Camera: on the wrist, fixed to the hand. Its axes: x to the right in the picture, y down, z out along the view.
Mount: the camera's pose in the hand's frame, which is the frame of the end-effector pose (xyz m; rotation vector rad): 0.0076 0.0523 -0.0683 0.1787 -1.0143 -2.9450
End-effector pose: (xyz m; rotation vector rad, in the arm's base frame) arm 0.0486 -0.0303 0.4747 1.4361 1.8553 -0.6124
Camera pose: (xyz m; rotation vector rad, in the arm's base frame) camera 0.0814 0.0385 0.5154 2.2580 -1.2537 1.7236
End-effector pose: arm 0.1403 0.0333 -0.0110 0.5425 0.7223 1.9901
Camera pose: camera 0.0617 0.0002 -0.0248 0.0307 0.2274 -1.0821
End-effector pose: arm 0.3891 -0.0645 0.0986 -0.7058 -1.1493 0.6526
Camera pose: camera 0.4513 -0.0372 0.0452 1.8179 -1.5329 -1.6030
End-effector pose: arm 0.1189 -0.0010 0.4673 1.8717 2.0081 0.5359
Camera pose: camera 0.1302 0.0069 0.5526 -1.5104 1.4994 -1.0627
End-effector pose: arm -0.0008 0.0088 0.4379 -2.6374 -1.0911 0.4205
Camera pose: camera 0.0624 -0.0301 0.4820 1.2007 -2.6909 0.5936
